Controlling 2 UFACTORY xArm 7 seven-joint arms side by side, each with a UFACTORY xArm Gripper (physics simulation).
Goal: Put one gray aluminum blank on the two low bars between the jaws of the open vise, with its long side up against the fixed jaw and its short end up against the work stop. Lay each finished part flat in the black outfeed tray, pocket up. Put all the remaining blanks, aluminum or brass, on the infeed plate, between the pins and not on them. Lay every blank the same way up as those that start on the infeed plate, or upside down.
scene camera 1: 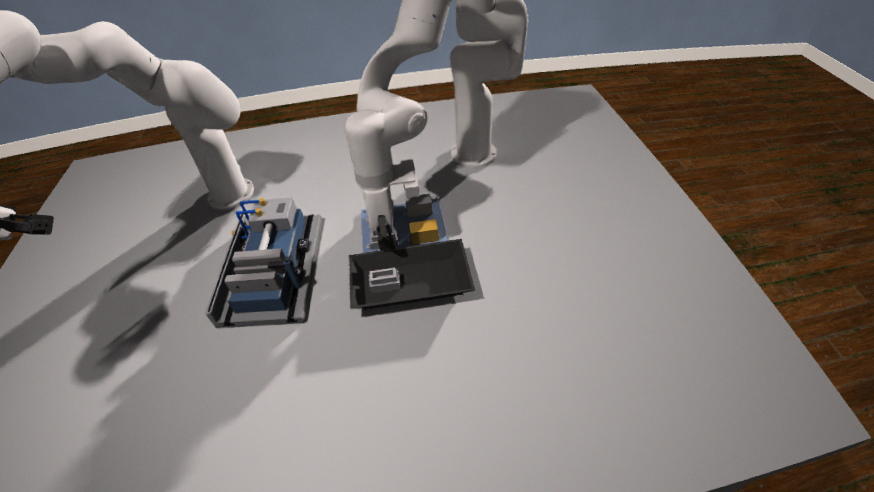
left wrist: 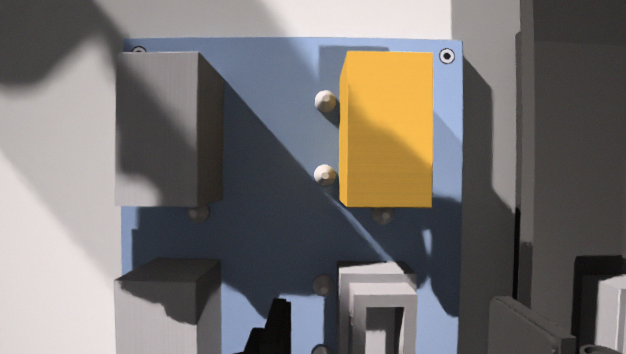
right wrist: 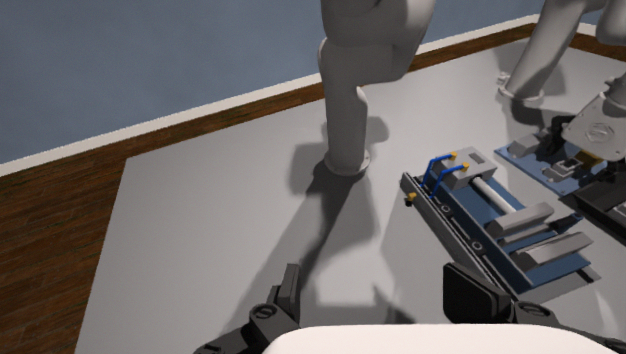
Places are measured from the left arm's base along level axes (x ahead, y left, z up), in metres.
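Where they show: left gripper, fingertip midpoint: (scene camera 1: 386,236) (left wrist: 390,332) (right wrist: 570,167); right gripper, fingertip midpoint: (scene camera 1: 32,220) (right wrist: 371,287); left arm's base, origin of the base link: (scene camera 1: 473,154) (right wrist: 519,92); right arm's base, origin of the base link: (scene camera 1: 231,194) (right wrist: 346,160).
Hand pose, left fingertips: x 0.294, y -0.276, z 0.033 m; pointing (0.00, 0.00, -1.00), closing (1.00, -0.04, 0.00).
Things, the pixels of their top centre, and the offset from my left fingertips. "*": a spot on its surface instead.
- blue infeed plate, middle of its top: (left wrist: 290,230) (scene camera 1: 402,228) (right wrist: 555,157) 0.042 m back, 0.041 m left, 0.025 m down
- brass blank, middle of its top: (left wrist: 390,129) (scene camera 1: 423,225) (right wrist: 597,150) 0.000 m ahead, 0.084 m left, 0.011 m up
- black tray, surface spot: (left wrist: 575,150) * 0.101 m ahead, 0.075 m left, 0.021 m down
- open vise, middle of its top: (scene camera 1: 258,238) (right wrist: 502,195) 0.006 m ahead, 0.262 m right, 0.066 m up
The blue infeed plate (scene camera 1: 365,227) (left wrist: 275,65) (right wrist: 530,170) bears a brass blank (scene camera 1: 423,231) (left wrist: 390,125) and two gray blanks; one gray blank (scene camera 1: 419,204) (left wrist: 157,130) is at the far left of the left wrist view, the other gray blank (left wrist: 162,317) below it. A finished part (left wrist: 385,300) (right wrist: 568,164), pocket up, is also there. My left gripper (scene camera 1: 385,239) (left wrist: 390,332) is open over the plate, fingers either side of this part. Another finished part (scene camera 1: 384,278) (left wrist: 612,310) lies pocket up in the black tray (scene camera 1: 437,281) (left wrist: 575,150). My right gripper (scene camera 1: 39,224) (right wrist: 371,287) is open and empty, away from everything.
The open vise (scene camera 1: 256,299) (right wrist: 560,272) stands left of the tray, with no blank between its jaws. Blue hoses with yellow fittings (scene camera 1: 258,212) (right wrist: 465,166) rise at its back end. White pins (left wrist: 325,101) (left wrist: 325,175) stand beside the brass blank.
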